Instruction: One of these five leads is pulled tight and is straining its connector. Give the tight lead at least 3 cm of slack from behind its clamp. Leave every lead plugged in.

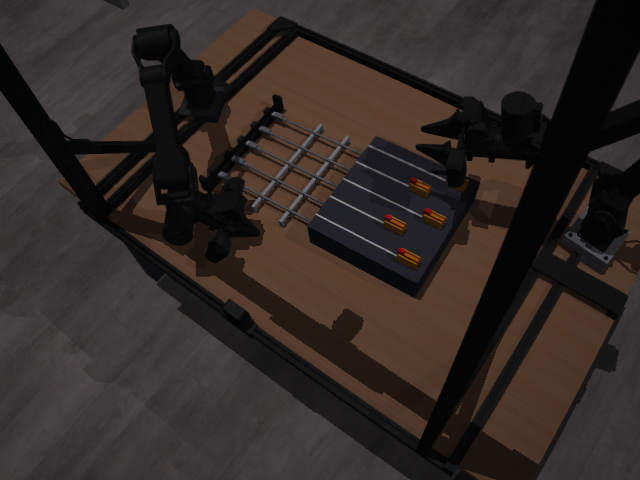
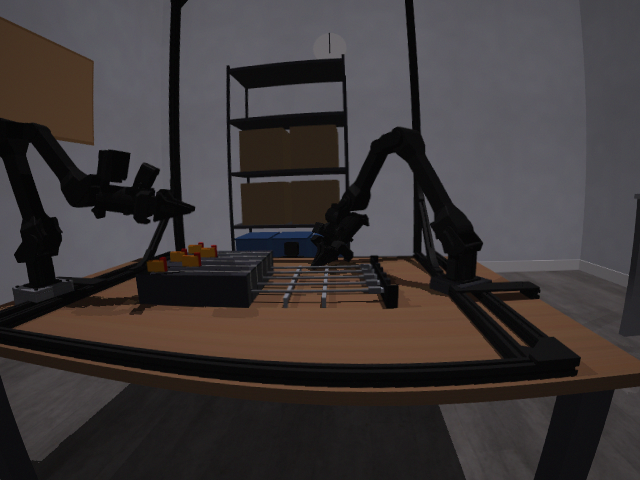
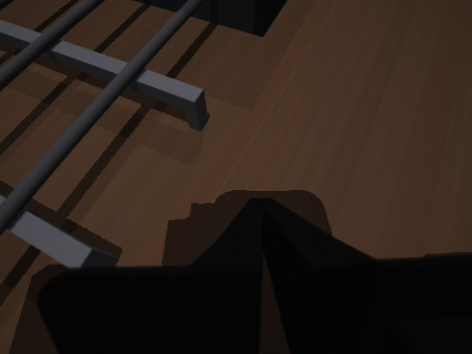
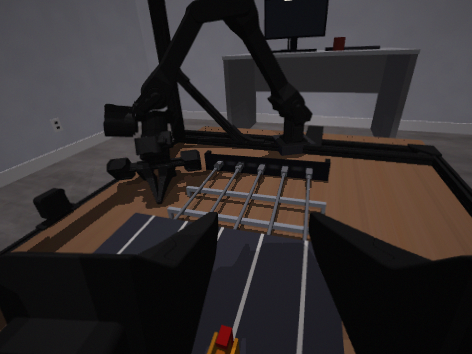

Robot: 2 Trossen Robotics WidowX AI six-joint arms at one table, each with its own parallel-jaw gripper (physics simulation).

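Five grey leads run side by side from plugs on a black connector bar onto a dark block. Orange clamps with red tops sit on them, including one clamp and another clamp; the farthest is partly hidden. All leads look straight; I cannot tell which is tight. My left gripper is shut and empty, beside the nearest lead. My right gripper is open and empty, above the block's far side.
Two light grey rails, one rail and a second rail, cross under the leads between bar and block. A black frame borders the wooden table. Dark uprights stand at its edges. A shelf unit stands behind.
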